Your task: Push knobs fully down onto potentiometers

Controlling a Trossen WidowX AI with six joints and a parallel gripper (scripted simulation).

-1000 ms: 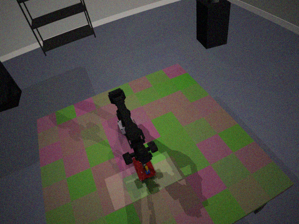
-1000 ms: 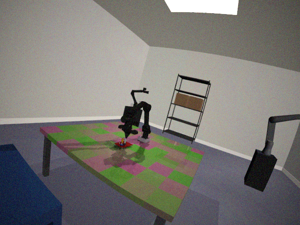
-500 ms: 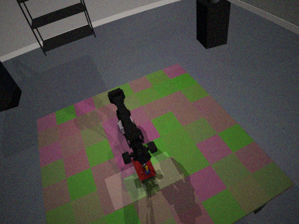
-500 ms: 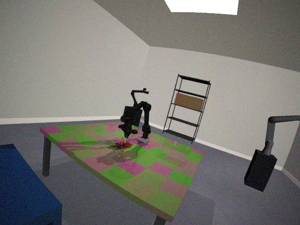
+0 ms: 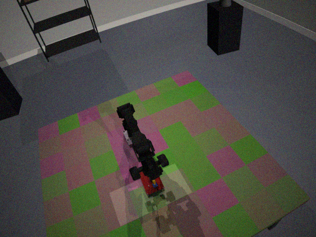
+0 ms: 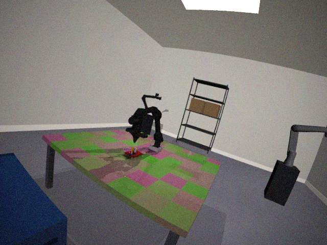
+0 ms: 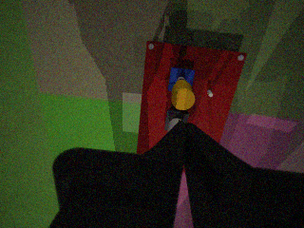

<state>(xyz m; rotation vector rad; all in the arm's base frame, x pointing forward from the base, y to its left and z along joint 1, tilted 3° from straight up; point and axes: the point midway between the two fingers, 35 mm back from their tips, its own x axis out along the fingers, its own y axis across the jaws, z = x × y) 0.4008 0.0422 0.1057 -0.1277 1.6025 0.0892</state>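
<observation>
Right now the orange-topped knob is 60 mm below my gripper tip. The rest, counted from my gripper tip: white-topped knob (70 mm below, 40 mm behind, 10 mm to the right); then blue potentiometer (70 mm below).
</observation>
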